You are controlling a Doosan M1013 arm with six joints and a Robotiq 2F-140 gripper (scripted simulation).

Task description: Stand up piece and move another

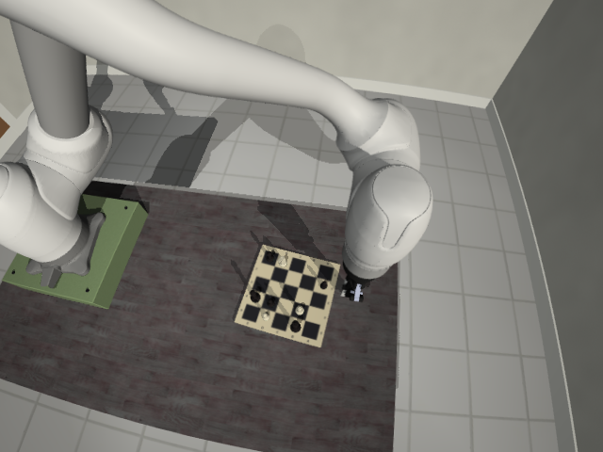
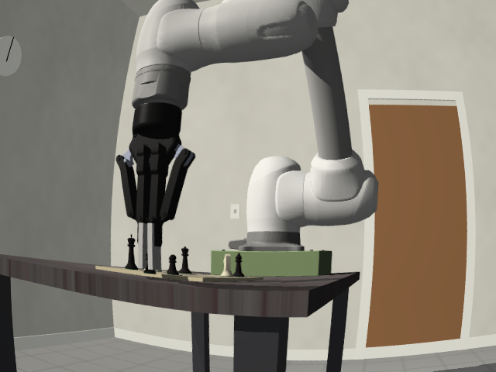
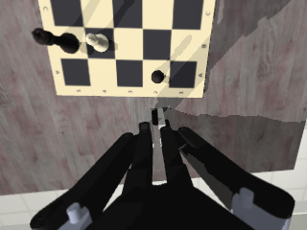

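The chessboard is 14 cm behind my hand and 4 cm below it. Round my hand: white pawn 20 cm behind, 6 cm to the right, 3 cm below.
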